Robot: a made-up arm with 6 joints. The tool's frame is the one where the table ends. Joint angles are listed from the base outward.
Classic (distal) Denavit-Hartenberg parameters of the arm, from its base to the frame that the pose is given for. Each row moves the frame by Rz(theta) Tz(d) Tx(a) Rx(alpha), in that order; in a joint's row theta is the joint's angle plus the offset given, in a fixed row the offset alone. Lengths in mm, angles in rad.
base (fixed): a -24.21  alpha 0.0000  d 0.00  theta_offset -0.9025
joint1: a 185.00  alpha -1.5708  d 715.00  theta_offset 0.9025
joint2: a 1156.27  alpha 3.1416  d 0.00  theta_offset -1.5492
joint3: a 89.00  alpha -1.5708  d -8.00  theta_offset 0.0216
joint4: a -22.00  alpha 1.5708  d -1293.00  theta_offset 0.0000
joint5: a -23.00  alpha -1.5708  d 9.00  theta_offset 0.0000
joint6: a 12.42  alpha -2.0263  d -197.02  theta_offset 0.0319
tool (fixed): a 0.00  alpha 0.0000  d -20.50  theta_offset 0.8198
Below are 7 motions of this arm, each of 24 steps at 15 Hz.
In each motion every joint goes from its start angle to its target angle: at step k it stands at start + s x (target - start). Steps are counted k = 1, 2, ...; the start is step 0. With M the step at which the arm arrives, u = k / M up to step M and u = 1 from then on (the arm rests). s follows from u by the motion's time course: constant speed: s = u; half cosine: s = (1 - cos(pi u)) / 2; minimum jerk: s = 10 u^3 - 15 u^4 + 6 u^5.
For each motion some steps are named. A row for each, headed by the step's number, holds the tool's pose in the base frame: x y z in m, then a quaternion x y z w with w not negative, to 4 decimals.
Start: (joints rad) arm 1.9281 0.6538 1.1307 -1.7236 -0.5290 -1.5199
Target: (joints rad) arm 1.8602 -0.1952 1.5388 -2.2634 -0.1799 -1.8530
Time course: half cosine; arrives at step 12
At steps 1, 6, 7, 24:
1: -0.9021 1.9429 2.3938 -0.0180 0.5578 0.7863 0.2651
6: -0.4626 0.9393 3.1902 0.1842 0.4706 0.8616 0.0473
7: -0.3357 0.6079 3.2910 -0.2144 -0.4358 -0.8738 0.0229
24: 0.0060 -0.3829 3.2818 -0.2360 -0.3158 -0.8904 0.2275

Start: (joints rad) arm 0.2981 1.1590 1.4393 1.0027 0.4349 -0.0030
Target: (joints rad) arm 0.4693 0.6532 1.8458 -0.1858 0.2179 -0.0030
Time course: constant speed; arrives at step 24
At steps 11, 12, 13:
11: 2.0049 0.8147 2.4346 -0.4493 -0.5220 -0.6178 0.3795
12: 1.9508 0.8068 2.4921 -0.4264 -0.5176 -0.6259 0.3981
13: 1.8954 0.7977 2.5476 -0.4029 -0.5135 -0.6328 0.4166

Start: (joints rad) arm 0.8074 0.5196 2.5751 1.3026 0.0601 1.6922
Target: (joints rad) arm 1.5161 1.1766 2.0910 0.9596 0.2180 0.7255
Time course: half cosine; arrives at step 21
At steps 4, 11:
4: 0.1199 0.1729 3.0123 0.4688 -0.1000 0.7683 0.4242
11: 0.4175 1.1198 2.9181 0.3887 0.3362 0.8414 0.1673

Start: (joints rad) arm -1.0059 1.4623 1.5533 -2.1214 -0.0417 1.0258
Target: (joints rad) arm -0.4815 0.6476 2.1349 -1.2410 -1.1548 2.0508
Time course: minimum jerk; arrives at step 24
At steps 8, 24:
8: 1.6878 -1.9825 1.6671 -0.4383 -0.0368 -0.7174 0.5403
24: 0.9470 -0.2580 2.9771 0.6546 0.6057 0.3973 0.2165

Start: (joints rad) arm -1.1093 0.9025 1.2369 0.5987 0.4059 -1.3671
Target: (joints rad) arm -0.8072 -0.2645 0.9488 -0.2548 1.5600 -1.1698
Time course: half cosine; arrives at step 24
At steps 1, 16, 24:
1: 1.0815 -2.1850 2.0191 -0.3989 -0.0783 -0.7972 0.4463
16: 0.4727 -0.6143 3.1564 -0.0702 -0.7673 -0.5711 0.2831
24: 0.0415 -0.1280 3.1676 0.1085 -0.8805 -0.4368 0.1490

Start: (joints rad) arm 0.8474 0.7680 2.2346 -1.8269 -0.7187 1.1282
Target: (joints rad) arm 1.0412 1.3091 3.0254 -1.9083 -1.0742 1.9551
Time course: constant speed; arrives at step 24
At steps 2, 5, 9, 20, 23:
2: 0.5409 0.9074 2.9265 0.1278 -0.7667 -0.1718 0.6052
5: 0.5152 0.9240 2.8599 0.1416 -0.7901 -0.2032 0.5607
9: 0.4769 0.9401 2.7626 0.1634 -0.8141 -0.2476 0.4992
20: 0.3531 0.9454 2.4512 0.2381 -0.8332 -0.3802 0.3234
23: 0.3159 0.9361 2.3569 0.2609 -0.8256 -0.4179 0.2752

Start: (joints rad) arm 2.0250 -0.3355 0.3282 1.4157 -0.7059 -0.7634
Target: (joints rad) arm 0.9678 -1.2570 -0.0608 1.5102 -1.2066 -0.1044
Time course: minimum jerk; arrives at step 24
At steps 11, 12, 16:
11: 0.1608 0.2586 2.7394 -0.5897 -0.4292 -0.4075 0.5496
12: 0.1744 0.1303 2.7119 -0.6187 -0.3888 -0.4412 0.5210
16: 0.0624 -0.2988 2.5530 -0.7068 -0.2208 -0.5360 0.4055

